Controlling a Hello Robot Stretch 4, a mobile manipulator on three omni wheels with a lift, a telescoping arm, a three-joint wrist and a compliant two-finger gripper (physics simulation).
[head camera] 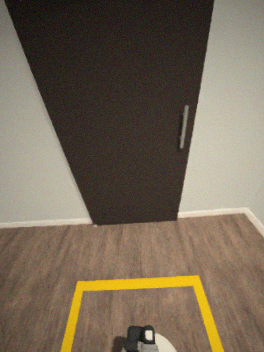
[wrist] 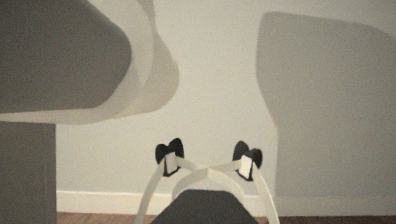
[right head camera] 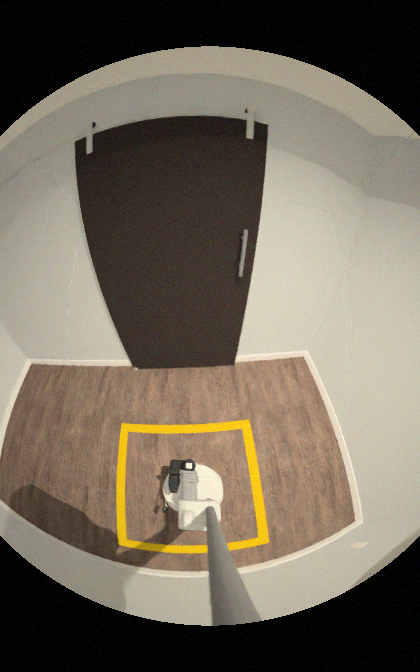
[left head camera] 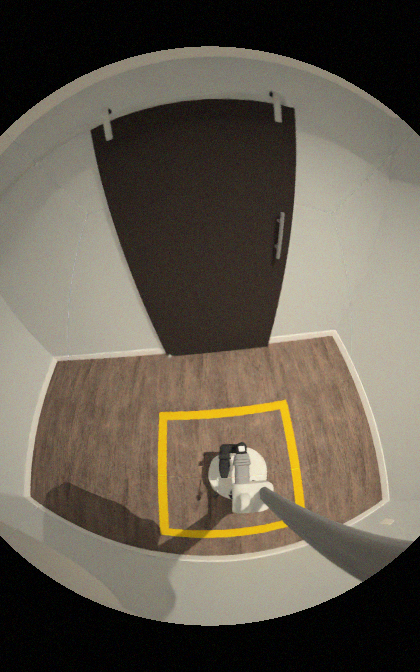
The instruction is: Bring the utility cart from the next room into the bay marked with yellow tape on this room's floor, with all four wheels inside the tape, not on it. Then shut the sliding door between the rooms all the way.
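Frame: origin at the robot's base, x ahead, y left, z up, level; millimetres.
Seen in the pictures: gripper, fingertip midpoint: (wrist: 208, 151).
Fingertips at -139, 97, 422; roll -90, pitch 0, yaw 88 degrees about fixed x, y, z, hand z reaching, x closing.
Note:
A point is followed by its place in that frame, as x, y, z.
The dark sliding door (head camera: 130, 115) @(1167, 78, 1279) (left head camera: 200, 225) (right head camera: 175, 240) covers the doorway in the wall ahead. Its upright grey handle (head camera: 184, 127) @(1123, -307, 1181) (left head camera: 280, 235) (right head camera: 243, 253) is near its right edge. The yellow tape bay (head camera: 137, 283) @(522, 92, -27) (left head camera: 162, 475) (right head camera: 121, 490) lies on the floor in front of the door, and my base stands inside the outline. My gripper (wrist: 208, 151) @(-139, 97, 422) is open, its two black fingertips apart with wall showing behind them; it is far from the door handle. The utility cart does not show in these views.
Pale walls (head camera: 235, 110) @(1275, -724, 1240) (left head camera: 45, 280) (right head camera: 310, 260) with white skirting stand around the wood floor (head camera: 40, 260) @(698, 1161, -27) (left head camera: 100, 400) (right head camera: 75, 400). A stretch of floor lies between the tape and the door. A side wall stands at the right, and a wall shows close behind the gripper in the wrist view.

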